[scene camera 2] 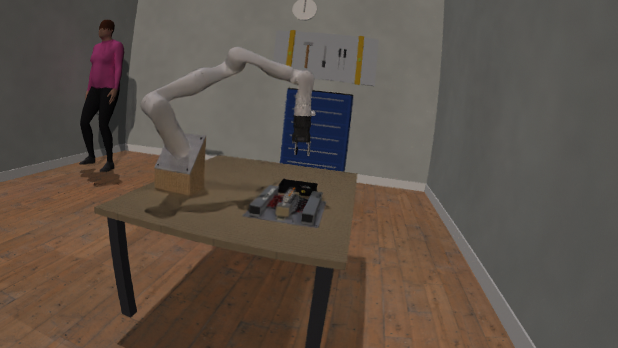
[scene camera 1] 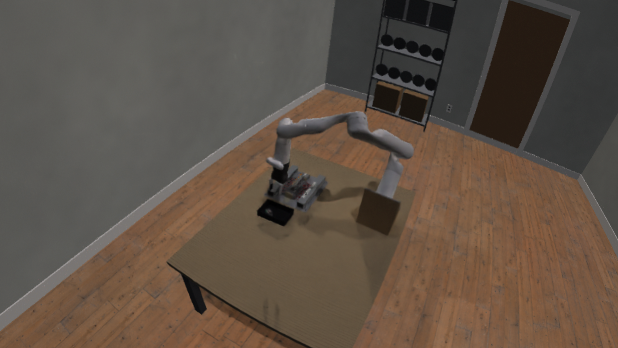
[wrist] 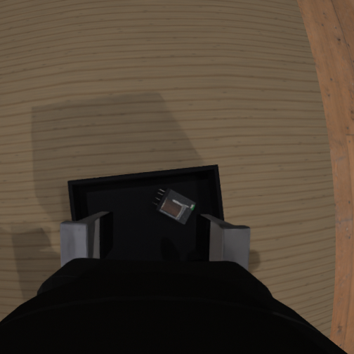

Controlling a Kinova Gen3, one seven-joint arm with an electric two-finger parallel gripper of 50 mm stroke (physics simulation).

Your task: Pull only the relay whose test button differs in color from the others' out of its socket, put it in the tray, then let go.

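Frame: origin at the arm's base, x left, y ahead, z down, level; metres.
Where they show: gripper, fingertip midpoint: (scene camera 2: 301, 155) (scene camera 1: 275, 191); arm's base, origin of the base link: (scene camera 2: 181, 149) (scene camera 1: 382, 198).
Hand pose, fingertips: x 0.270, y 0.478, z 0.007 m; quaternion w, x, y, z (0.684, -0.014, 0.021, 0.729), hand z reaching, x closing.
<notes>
Each offset is from my fingertips to the centre of the thing. "spot": to the spot under its first point. Level surfaces: height alone.
A relay with a clear cover @(dx +0.009, dy +0.029, dz +0.153 m) (wrist: 174, 206) (scene camera 1: 269, 212) lies on its side on the floor of the black tray @(dx -0.011, dy +0.000, dz +0.149 m) (wrist: 145, 173) (scene camera 1: 283, 219) (scene camera 2: 313, 186). In the wrist view its pins point to the upper left and a small green test button shows at its right end. My gripper (wrist: 154, 231) (scene camera 2: 302, 153) is open and empty, above the tray, with its fingers apart from the relay. The socket panel @(spot: dx -0.419, dy -0.042, dz +0.159 m) (scene camera 2: 260, 215) stands beside the tray; the other relays and their test buttons are too small to tell in the scene views.
Two grey ducts @(dx -0.267, dy +0.115, dz +0.144 m) (scene camera 2: 312, 206) @(dx -0.278, dy -0.071, dz +0.144 m) (scene camera 2: 263, 200) run along the panel, with a beige block @(dx -0.364, dy +0.027, dz +0.138 m) (scene camera 2: 283, 211) between them. The arm's wooden base block (scene camera 1: 378, 212) (scene camera 2: 179, 181) stands on the wooden table @(dz +0.167 m) (scene camera 1: 280, 270) (scene camera 2: 225, 227). A person in a pink top (scene camera 2: 105, 65) stands at the back left.
</notes>
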